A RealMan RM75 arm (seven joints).
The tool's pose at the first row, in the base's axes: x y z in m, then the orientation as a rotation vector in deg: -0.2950 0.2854 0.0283 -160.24 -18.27 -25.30
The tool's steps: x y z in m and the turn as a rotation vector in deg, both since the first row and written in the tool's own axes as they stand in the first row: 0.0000 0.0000 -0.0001 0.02 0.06 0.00; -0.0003 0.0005 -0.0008 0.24 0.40 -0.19; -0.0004 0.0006 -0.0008 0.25 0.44 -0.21; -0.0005 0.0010 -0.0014 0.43 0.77 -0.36; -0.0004 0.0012 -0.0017 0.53 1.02 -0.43; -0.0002 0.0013 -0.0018 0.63 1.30 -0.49; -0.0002 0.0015 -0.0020 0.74 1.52 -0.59; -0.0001 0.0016 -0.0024 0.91 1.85 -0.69; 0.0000 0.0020 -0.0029 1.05 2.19 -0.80; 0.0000 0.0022 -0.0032 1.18 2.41 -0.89; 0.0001 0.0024 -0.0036 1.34 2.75 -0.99; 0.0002 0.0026 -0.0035 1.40 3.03 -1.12; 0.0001 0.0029 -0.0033 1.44 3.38 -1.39
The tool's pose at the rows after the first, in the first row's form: -0.2950 0.2854 0.0284 -160.20 -18.26 -25.38; -0.2954 0.2846 0.0288 -159.88 -18.48 -25.83; -0.2954 0.2845 0.0287 -159.85 -18.50 -25.89; -0.2956 0.2839 0.0292 -159.57 -18.67 -26.33; -0.2955 0.2837 0.0294 -159.39 -18.72 -26.66; -0.2953 0.2836 0.0295 -159.20 -18.76 -27.03; -0.2953 0.2833 0.0297 -159.02 -18.86 -27.32; -0.2953 0.2831 0.0301 -158.74 -18.95 -27.75; -0.2953 0.2826 0.0304 -158.49 -19.05 -28.20; -0.2953 0.2823 0.0307 -158.29 -19.15 -28.48; -0.2952 0.2820 0.0310 -158.01 -19.23 -28.92; -0.2951 0.2819 0.0309 -157.86 -19.36 -29.32; -0.2950 0.2817 0.0306 -157.68 -19.66 -29.85
